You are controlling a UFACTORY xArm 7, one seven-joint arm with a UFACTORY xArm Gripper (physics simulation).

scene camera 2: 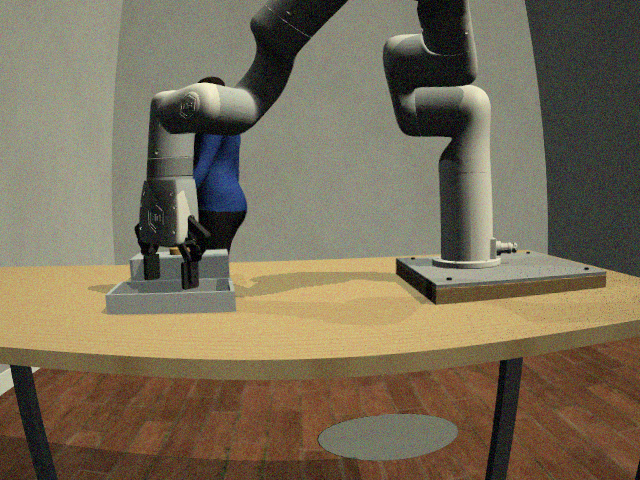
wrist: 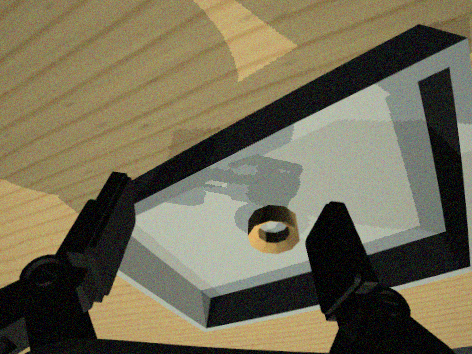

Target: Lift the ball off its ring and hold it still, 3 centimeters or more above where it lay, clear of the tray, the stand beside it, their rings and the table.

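Places are measured from the arm's base along level axes (x ahead, y left, z up), in metres.
Pixels of known places: gripper, fingertip midpoint: point(scene camera 2: 170, 283) point(wrist: 228, 210); arm's base at its link origin: point(scene camera 2: 466, 263).
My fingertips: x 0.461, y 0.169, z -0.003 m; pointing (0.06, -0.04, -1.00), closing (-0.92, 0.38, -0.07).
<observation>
Ahead of a thing's pixels: the offset from my fingertips to its top centre. "spot": to the spot under its first point. Level surfaces: height alone.
The ball does not show in either view. An orange ring @(spot: 0.017 m back, 0.047 m left, 0.014 m down) point(wrist: 275, 246) stands on the floor of the grey tray @(0.017 m back, 0.036 m left, 0.002 m up) point(scene camera 2: 170, 303) point(wrist: 310, 102), with its hole bare. My gripper point(scene camera 2: 171, 282) point(wrist: 228, 210) is open, its two black fingers wide apart with no thing between them. It points down over the tray, with the fingertips low, near the tray's walls in the scene view. In the wrist view the ring appears between the fingers, closer to the right one. The grey stand point(scene camera 2: 217, 263) is directly behind the tray, and part of an orange ring point(scene camera 2: 174, 251) shows at its top.
The wooden table @(0.026 m down) point(scene camera 2: 320, 338) carries the tray and stand at the left and the arm's base plate point(scene camera 2: 547, 273) at the right. A person in a blue top point(scene camera 2: 222, 175) stands behind the table, partly hidden by the arm. A grey disc point(scene camera 2: 387, 436) lies on the floor.
</observation>
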